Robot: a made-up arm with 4 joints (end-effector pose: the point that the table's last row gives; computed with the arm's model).
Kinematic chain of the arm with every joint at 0, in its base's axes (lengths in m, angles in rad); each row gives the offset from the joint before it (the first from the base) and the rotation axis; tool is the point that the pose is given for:
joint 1: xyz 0 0 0.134 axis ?
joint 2: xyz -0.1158 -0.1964 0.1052 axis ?
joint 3: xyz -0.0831 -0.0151 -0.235 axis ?
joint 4: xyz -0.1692 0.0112 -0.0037 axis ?
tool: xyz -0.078 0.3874 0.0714
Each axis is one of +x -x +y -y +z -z.
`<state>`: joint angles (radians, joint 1 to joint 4).
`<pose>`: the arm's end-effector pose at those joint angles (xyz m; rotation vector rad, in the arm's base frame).
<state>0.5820 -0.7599 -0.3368 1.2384</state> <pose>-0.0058 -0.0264 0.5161 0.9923 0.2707 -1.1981</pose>
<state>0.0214 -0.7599 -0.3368 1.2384</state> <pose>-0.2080 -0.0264 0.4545 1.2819 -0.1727 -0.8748</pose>
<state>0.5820 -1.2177 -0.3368 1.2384</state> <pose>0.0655 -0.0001 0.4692 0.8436 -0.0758 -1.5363</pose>
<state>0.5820 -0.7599 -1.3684 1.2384</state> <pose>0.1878 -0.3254 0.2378 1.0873 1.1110 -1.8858</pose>
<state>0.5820 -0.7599 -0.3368 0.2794</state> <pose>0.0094 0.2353 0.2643 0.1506 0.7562 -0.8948</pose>
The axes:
joint 1: +y
joint 2: +z
joint 3: -y
joint 4: +x

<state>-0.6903 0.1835 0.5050 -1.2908</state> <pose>0.1476 -0.0507 -0.4720 -1.1392 -1.1405 -0.5995</pose>
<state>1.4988 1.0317 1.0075 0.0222</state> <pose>-0.3395 -0.2403 0.6980 1.0109 0.4510 0.3209</pose>
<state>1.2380 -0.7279 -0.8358 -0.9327</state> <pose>-0.2080 0.3158 0.3407 -0.7039 2.2219 0.1273</pose>
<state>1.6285 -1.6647 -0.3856 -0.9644</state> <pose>-0.3084 0.1939 -0.0462 -1.6030 2.2891 -0.7860</pose>
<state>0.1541 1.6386 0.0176 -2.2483</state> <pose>0.0213 -0.5068 -0.3595 -1.5207 -1.6480 0.9230</pose>
